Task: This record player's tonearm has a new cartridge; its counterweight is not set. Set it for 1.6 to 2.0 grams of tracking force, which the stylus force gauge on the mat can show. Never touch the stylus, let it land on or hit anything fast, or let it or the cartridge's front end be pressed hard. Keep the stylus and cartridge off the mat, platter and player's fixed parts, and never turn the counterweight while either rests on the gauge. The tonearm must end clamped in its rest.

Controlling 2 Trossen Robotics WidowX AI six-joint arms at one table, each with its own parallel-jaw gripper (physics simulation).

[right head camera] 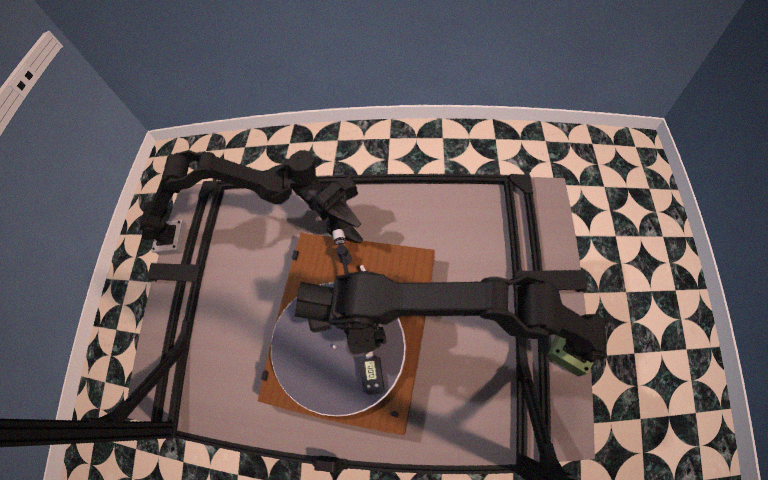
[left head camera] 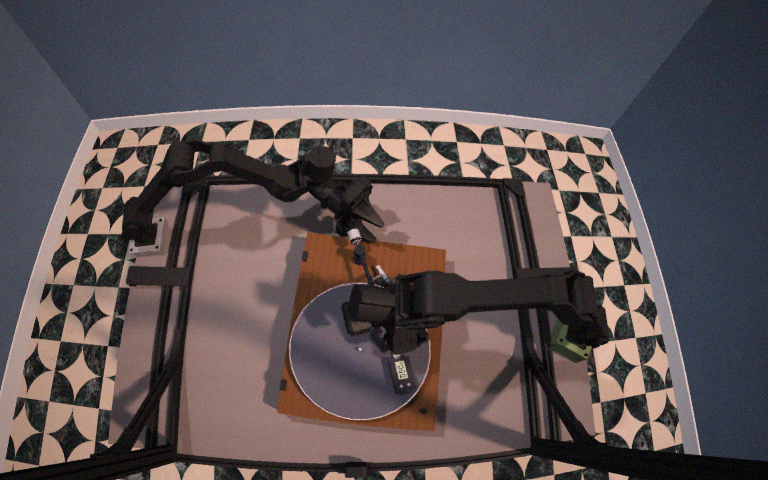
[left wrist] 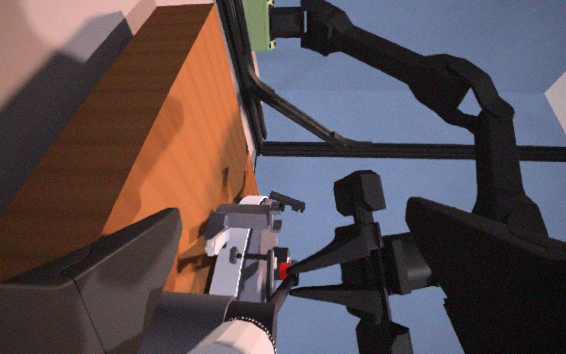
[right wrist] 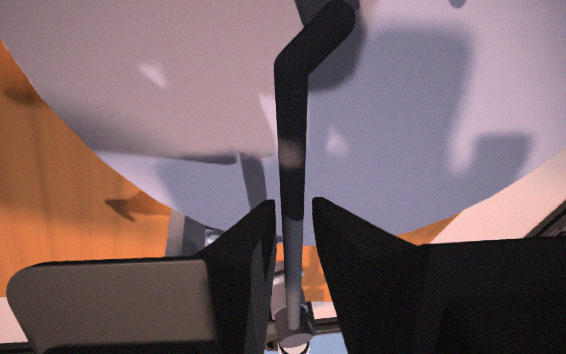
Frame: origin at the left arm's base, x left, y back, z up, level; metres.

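Seen in the pictures: left gripper, fingertip midpoint: (right head camera: 360, 234) (left head camera: 379, 234) (left wrist: 294, 213); right gripper, fingertip midpoint: (left wrist: 288, 282) (right wrist: 293, 209); left arm's base, link origin: (right head camera: 166, 235) (left head camera: 146, 235); right arm's base, link origin: (right head camera: 579, 344) (left head camera: 578, 333) (left wrist: 271, 23).
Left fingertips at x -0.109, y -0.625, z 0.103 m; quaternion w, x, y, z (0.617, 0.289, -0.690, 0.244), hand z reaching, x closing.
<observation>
Pixels of each thing's top centre, then the offset from my left fingertips to it. "pt": a spot on its surface instead. Level surfaces: height alone.
- platter mat, surface height: dz -0.039 m
- white counterweight, top centre: (left head camera: 354, 234) (right head camera: 337, 234) dx +0.006, dy +0.053, dz -0.004 m
- force gauge, top centre: (left wrist: 288, 264) (right head camera: 370, 368) (left head camera: 400, 367) dx -0.293, dy -0.008, dz -0.019 m
- wooden player base, surface spot: (left wrist: 195, 125) (right head camera: 392, 258) (left head camera: 406, 258) pt dx -0.037, dy -0.064, dz -0.065 m
The tonearm (left head camera: 367, 271) (right head camera: 344, 264) (right wrist: 291, 115) is out over the platter mat (left head camera: 322, 373) (right head camera: 300, 370), apart from the grey rest parts (right wrist: 186, 235) (left wrist: 245, 218). The white counterweight (left head camera: 353, 236) (right head camera: 338, 236) (left wrist: 237, 340) is at its back end. My left gripper (left head camera: 376, 230) (right head camera: 359, 232) (left wrist: 294, 213) is wide open beside the counterweight. My right gripper (right wrist: 293, 209) (left wrist: 288, 282) is slightly open, fingers astride the tube with narrow gaps. The force gauge (left head camera: 399, 374) (right head camera: 372, 373) lies on the mat; its digits are too small to read surely. The stylus and its contact with the gauge are hidden.
The wooden player base (left head camera: 407, 257) (right head camera: 396, 257) (left wrist: 195, 125) surrounds the platter. My right forearm crosses above the platter and hides part of the tonearm in both head views. Dark frame rails (left head camera: 512, 237) (right head camera: 518, 237) border the table at both sides.
</observation>
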